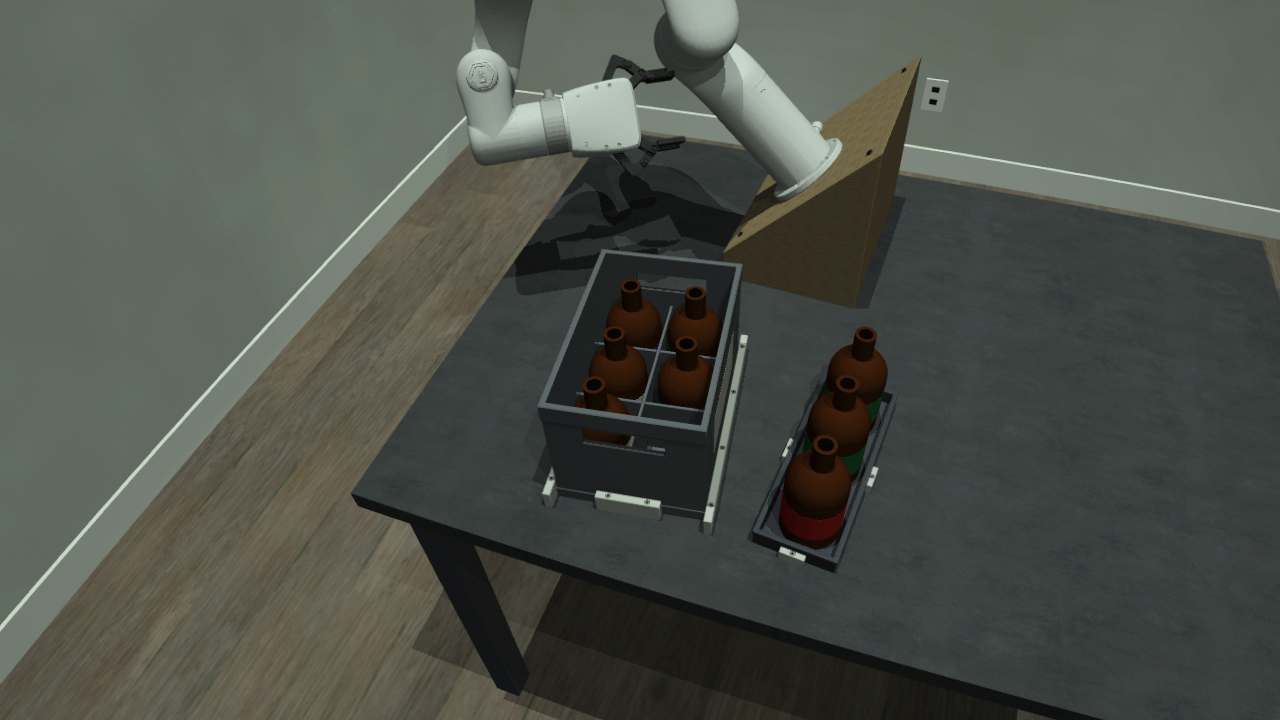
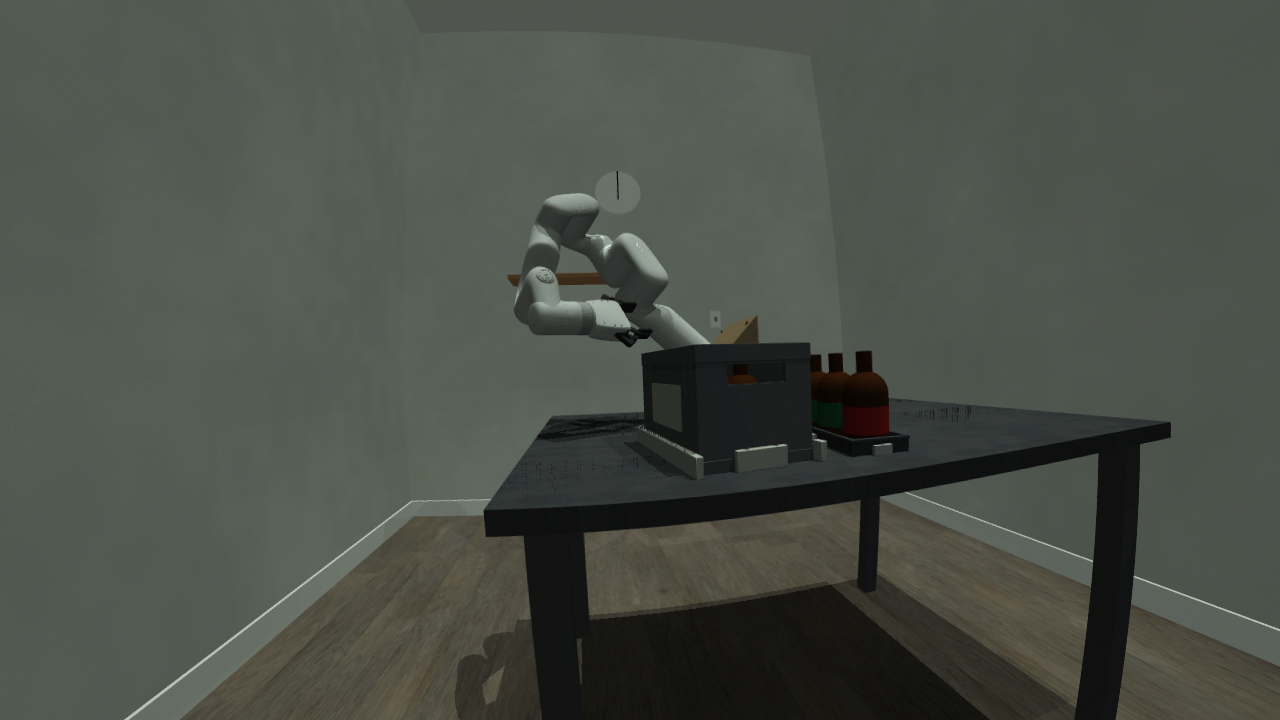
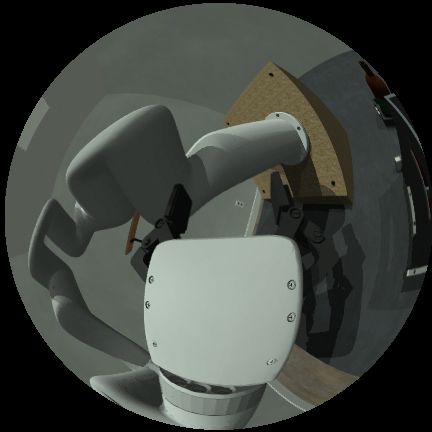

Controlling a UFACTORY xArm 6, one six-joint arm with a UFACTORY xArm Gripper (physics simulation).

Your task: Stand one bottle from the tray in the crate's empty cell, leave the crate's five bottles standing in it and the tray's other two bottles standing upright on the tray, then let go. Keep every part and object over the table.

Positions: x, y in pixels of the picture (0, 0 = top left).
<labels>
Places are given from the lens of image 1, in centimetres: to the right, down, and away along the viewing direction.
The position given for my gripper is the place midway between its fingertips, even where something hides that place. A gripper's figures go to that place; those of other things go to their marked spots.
my gripper [image 1: 678, 107]: 6, -36, 109
green-labelled bottle [image 1: 840, 414]: 23, 6, 88
green-labelled bottle [image 1: 860, 360]: 27, 0, 93
red-labelled bottle [image 1: 817, 485]: 19, 13, 83
</labels>
